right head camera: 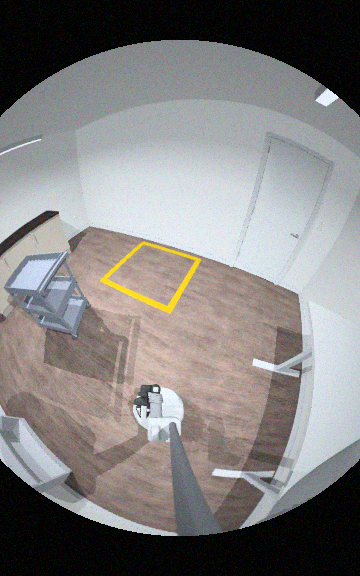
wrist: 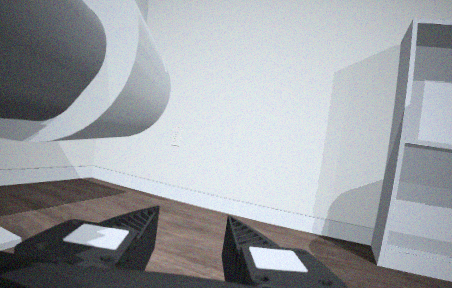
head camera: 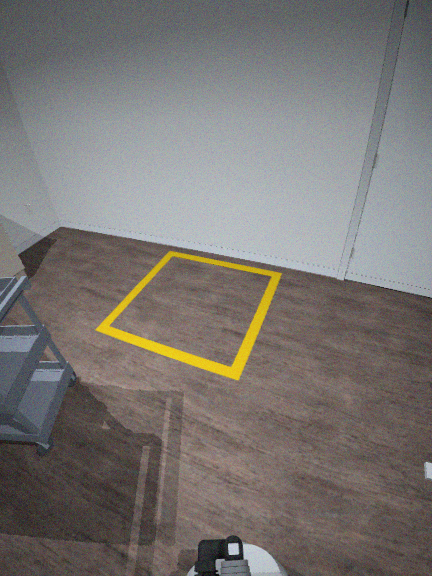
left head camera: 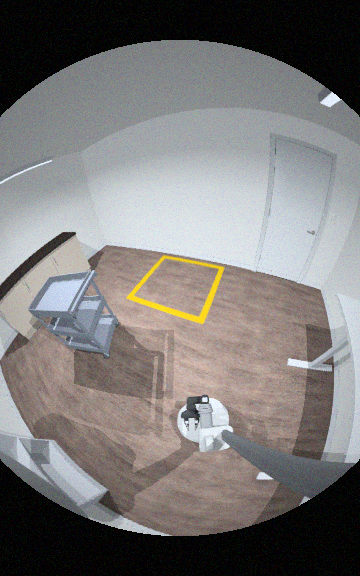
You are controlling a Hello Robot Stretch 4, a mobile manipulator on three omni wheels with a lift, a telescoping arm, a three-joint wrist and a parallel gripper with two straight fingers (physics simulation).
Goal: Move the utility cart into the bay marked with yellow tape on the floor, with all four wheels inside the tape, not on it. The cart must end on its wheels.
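Frame: origin at the robot's base, x ahead, y left, z up, level; centimetres.
Seen in the pictures: gripper, fingertip midpoint: point(right head camera: 143, 417) point(wrist: 191, 231) point(left head camera: 191, 430).
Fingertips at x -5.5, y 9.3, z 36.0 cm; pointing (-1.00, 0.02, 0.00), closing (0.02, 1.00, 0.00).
A point is followed by its place in that frame.
The grey utility cart point(head camera: 40, 396) @(z 12.4, x 90.9, y 105.1 cm) point(left head camera: 60, 295) @(z 76.8, x 88.5, y 119.9 cm) point(right head camera: 32, 272) @(z 76.8, x 91.1, y 124.6 cm) stands upright on its wheels at the left; part of it is cut off in the head view. The yellow tape square point(head camera: 170, 351) @(z -2.5, x 131.2, y 32.7 cm) point(left head camera: 165, 309) @(z -2.5, x 129.9, y 33.3 cm) point(right head camera: 135, 294) @(z -2.5, x 131.5, y 33.5 cm) lies on the floor near the far wall, to the right of the cart. The cart is outside the tape and apart from it. My gripper point(left head camera: 191, 426) @(z 36.0, x -5.5, y 9.3 cm) point(right head camera: 141, 413) @(z 36.0, x -5.5, y 9.3 cm) point(wrist: 191, 231) @(z 36.0, x -5.5, y 9.3 cm) is open and empty, close above my base and well away from the cart. The fingers do not show in the head view.
Beige cabinets point(left head camera: 57, 265) @(z 56.8, x 179.9, y 206.8 cm) point(right head camera: 42, 240) @(z 56.5, x 189.0, y 201.9 cm) stand behind the cart. A door point(left head camera: 300, 210) @(z 113.5, x 173.8, y -152.4 cm) point(right head camera: 282, 210) @(z 113.6, x 176.3, y -147.5 cm) is in the far wall, right of the tape. A white table point(left head camera: 350, 320) @(z 92.4, x 28.8, y -96.7 cm) point(right head camera: 335, 380) @(z 92.4, x -4.6, y -98.4 cm) stands at the right. A white shelf unit point(wrist: 391, 150) @(z 46.9, x -107.7, y 98.2 cm) stands at the right in the wrist view.
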